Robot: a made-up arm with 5 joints. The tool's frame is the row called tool.
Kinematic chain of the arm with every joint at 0, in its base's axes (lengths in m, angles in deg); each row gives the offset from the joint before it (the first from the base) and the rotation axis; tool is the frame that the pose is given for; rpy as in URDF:
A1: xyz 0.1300 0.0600 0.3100 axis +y
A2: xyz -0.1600 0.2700 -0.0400 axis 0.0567 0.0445 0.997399
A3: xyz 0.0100 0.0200 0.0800 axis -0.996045 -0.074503 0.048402
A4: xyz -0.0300 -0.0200 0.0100 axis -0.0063 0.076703 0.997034
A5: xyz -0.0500 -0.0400 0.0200 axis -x
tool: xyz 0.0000 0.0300 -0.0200 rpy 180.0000 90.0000 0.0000
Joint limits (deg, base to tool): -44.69..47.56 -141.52..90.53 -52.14..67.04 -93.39..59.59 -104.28..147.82
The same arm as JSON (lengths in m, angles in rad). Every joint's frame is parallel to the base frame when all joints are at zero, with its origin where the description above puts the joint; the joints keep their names.
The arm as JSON. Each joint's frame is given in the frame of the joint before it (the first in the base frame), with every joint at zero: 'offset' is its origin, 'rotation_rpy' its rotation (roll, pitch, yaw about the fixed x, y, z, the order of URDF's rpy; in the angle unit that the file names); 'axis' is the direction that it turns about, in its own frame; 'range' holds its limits. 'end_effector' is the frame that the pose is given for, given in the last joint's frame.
{"length_unit": "m", "angle_unit": "rad", "chain": [
  {"id": "A1", "offset": [0.13, 0.06, 0.31], "rotation_rpy": [0.0, 0.0, 0.0], "axis": "+y", "range": [-0.78, 0.8301]},
  {"id": "A2", "offset": [-0.16, 0.27, -0.04], "rotation_rpy": [0.0, 0.0, 0.0], "axis": [0.0567, 0.0445, 0.997399], "range": [-2.47, 1.58]},
  {"id": "A3", "offset": [0.01, 0.02, 0.08], "rotation_rpy": [0.0, 0.0, 0.0], "axis": [-0.996045, -0.074503, 0.048402], "range": [-0.91, 1.1701]},
  {"id": "A4", "offset": [-0.03, -0.02, 0.01], "rotation_rpy": [0.0, 0.0, 0.0], "axis": [-0.0063, 0.076703, 0.997034], "range": [-1.63, 1.04]},
  {"id": "A5", "offset": [-0.05, -0.04, 0.02], "rotation_rpy": [0.0, 0.0, 0.0], "axis": "-x", "range": [-1.82, 2.5799]}
], "end_effector": {"offset": [0.0, 0.03, -0.02], "rotation_rpy": [3.1416, 1.5708, 0.0]}}

